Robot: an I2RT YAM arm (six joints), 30 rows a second.
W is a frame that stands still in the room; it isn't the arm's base.
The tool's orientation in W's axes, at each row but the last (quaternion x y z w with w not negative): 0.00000 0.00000 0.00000 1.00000; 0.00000 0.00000 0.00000 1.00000; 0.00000 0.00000 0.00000 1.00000; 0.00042 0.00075 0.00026 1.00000; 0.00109 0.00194 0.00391 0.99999; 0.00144 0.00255 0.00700 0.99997; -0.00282 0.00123 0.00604 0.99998; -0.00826 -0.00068 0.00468 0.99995; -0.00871 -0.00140 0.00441 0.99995; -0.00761 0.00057 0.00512 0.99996
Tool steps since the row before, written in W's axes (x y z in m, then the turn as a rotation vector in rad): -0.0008 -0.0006 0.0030 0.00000 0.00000 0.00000; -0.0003 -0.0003 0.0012 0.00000 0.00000 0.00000; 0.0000 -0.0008 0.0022 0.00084 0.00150 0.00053; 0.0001 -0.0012 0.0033 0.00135 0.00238 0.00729; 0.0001 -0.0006 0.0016 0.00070 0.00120 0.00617; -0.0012 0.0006 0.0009 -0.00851 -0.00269 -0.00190; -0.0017 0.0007 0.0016 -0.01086 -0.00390 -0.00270; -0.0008 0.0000 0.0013 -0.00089 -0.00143 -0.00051; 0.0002 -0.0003 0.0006 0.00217 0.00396 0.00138; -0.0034 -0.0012 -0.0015 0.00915 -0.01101 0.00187
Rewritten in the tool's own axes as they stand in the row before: -0.0008 -0.0006 0.0030 0.00000 0.00000 0.00000; -0.0003 -0.0003 0.0012 0.00000 0.00000 0.00000; 0.0000 -0.0008 0.0022 0.00084 0.00150 0.00053; 0.0001 -0.0012 0.0033 0.00134 0.00239 0.00729; 0.0001 -0.0006 0.0016 0.00069 0.00121 0.00617; -0.0012 0.0006 0.0009 -0.00854 -0.00258 -0.00194; -0.0017 0.0007 0.0016 -0.01090 -0.00375 -0.00275; -0.0008 0.0000 0.0013 -0.00090 -0.00141 -0.00053; 0.0002 -0.0003 0.0006 0.00221 0.00392 0.00144; -0.0034 -0.0011 -0.0015 0.00903 -0.01113 0.00171
